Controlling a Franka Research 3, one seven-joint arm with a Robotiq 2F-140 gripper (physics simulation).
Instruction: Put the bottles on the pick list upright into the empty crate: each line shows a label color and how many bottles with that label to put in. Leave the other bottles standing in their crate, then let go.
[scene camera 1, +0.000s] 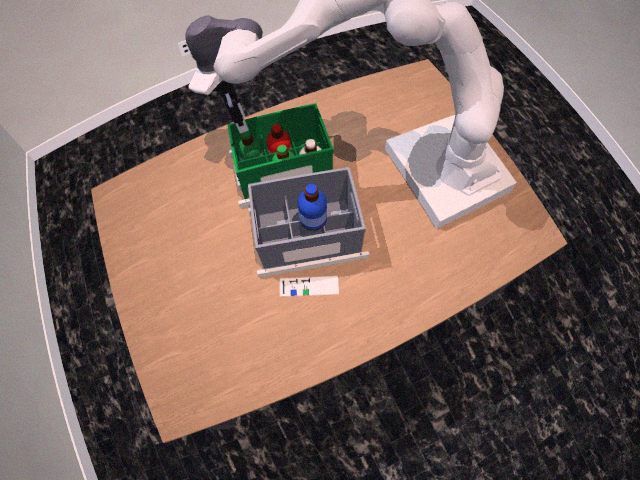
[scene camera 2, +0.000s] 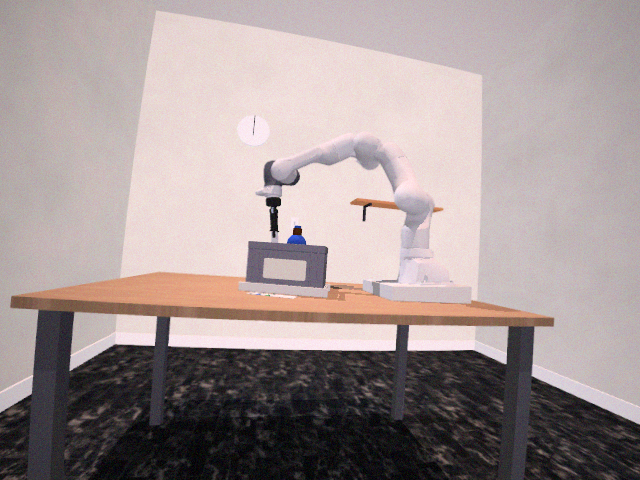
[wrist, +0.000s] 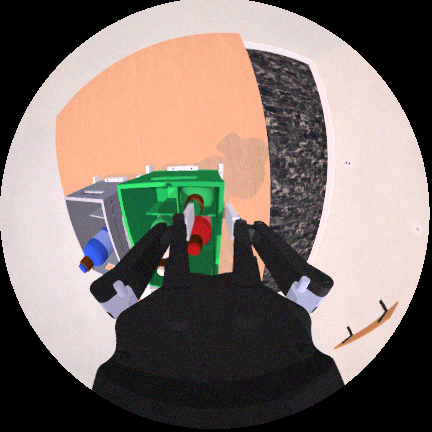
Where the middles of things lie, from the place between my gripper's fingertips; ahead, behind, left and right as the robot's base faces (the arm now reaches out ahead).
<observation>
Right now the blue bottle (scene camera 1: 312, 204) is 32 cm to the left of my hand, 13 cm behind it and 1 cm below it. The rest, counted from my hand: pick list (scene camera 1: 326, 285) (47 cm to the left, 18 cm below, 8 cm behind); then white strip (scene camera 2: 243, 286) (41 cm to the left, 16 cm below, 10 cm behind).
</observation>
